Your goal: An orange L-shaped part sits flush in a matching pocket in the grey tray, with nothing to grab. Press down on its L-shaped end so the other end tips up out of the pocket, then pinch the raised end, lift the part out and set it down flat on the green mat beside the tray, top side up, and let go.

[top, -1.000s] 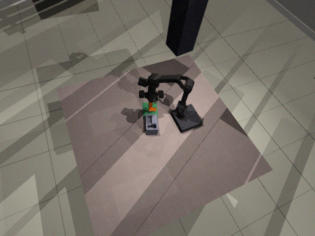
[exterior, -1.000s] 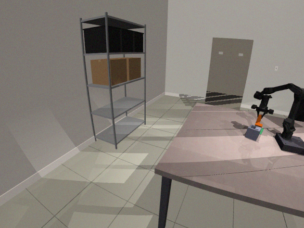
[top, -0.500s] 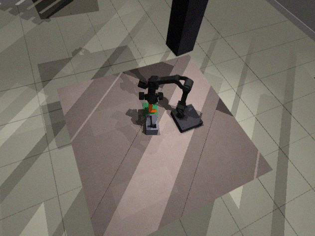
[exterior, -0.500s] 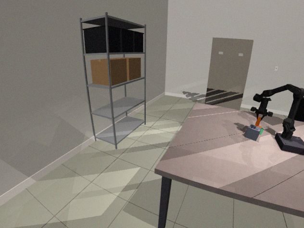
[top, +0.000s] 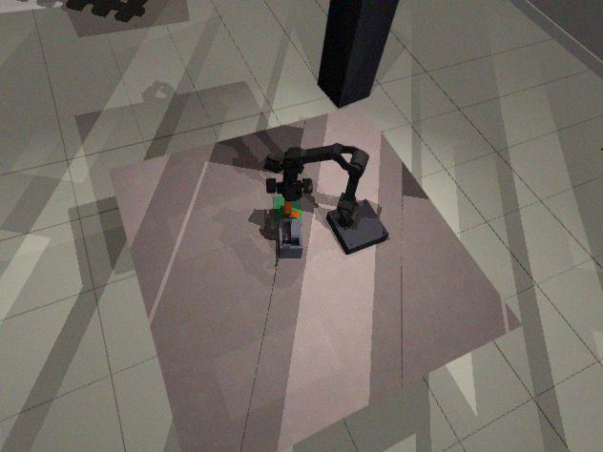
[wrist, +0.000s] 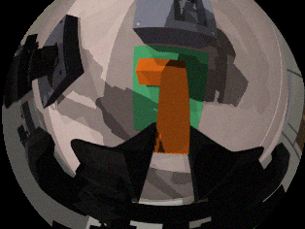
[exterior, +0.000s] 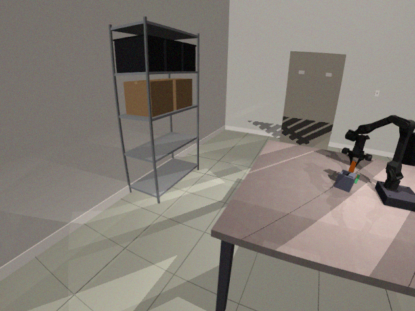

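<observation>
Right now my gripper tip is 9 cm above the green mat, 2 cm to the right of it and 1 cm short of it. The rest, counted from my gripper tip: orange L-shaped part 4 cm to the left, 3 cm below.
</observation>
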